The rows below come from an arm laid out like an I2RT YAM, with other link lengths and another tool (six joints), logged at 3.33 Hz.
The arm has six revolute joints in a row. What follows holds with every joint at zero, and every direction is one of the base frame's.
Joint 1 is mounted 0.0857 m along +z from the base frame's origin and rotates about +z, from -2.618 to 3.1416 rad.
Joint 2 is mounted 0.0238 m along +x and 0.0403 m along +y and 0.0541 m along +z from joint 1 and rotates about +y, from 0 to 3.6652 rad.
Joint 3 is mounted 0.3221 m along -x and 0.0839 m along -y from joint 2 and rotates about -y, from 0 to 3.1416 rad.
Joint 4 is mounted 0.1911 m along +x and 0.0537 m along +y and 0.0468 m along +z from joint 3 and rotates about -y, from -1.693 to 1.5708 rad.
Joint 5 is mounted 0.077 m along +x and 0.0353 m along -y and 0.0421 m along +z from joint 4 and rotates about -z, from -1.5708 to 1.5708 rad.
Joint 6 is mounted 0.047 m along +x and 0.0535 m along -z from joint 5 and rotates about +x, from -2.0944 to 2.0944 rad.
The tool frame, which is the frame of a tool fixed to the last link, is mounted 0.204 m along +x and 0.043 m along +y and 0.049 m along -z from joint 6; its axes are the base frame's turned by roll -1.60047, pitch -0.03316 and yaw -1.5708 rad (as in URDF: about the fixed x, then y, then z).
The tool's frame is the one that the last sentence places.
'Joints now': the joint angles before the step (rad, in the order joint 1, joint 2, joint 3, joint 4, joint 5, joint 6). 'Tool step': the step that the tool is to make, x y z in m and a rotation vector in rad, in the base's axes. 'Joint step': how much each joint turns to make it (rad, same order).
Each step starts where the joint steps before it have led.
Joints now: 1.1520 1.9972 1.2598 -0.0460 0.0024 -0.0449
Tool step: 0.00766 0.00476 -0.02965 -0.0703 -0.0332 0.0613
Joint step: -0.0013 0.0931 0.0661 -0.0236 -0.0006 -0.0860
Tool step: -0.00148 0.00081 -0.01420 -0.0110 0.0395 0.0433
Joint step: -0.0266 0.0454 0.0244 -0.0067 -0.0696 -0.0317
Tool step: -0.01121 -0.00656 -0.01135 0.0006 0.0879 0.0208
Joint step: -0.0319 0.0237 -0.0140 0.0001 -0.0944 0.0097
